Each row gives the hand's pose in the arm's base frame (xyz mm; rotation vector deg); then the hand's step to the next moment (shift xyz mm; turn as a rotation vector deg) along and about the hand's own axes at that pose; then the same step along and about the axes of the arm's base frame.
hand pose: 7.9 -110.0 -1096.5 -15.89 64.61 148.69
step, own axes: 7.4 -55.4 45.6 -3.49 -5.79 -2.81
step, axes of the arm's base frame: 9.5 70.9 -9.1 5.42 1.01 -4.81
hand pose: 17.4 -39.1 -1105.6 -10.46 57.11 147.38
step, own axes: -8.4 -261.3 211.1 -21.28 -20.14 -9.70
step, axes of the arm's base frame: 112.2 316.7 -4.3 27.29 0.85 -14.39
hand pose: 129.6 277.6 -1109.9 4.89 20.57 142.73
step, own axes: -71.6 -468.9 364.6 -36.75 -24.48 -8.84
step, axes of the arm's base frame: 377.1 407.4 222.9 42.41 -4.65 -14.41
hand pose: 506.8 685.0 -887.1 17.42 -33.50 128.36
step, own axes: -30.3 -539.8 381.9 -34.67 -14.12 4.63
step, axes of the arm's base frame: 435.4 105.9 487.2 33.70 -16.14 -5.17
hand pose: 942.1 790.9 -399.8 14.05 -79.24 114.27
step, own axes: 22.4 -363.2 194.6 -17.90 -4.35 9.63
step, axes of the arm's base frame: 168.6 -90.7 365.6 13.95 -15.30 -1.88
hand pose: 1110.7 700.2 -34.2 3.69 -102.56 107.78
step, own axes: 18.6 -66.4 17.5 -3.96 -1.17 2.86
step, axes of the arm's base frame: 5.4 -11.8 70.0 2.93 -4.07 -0.14
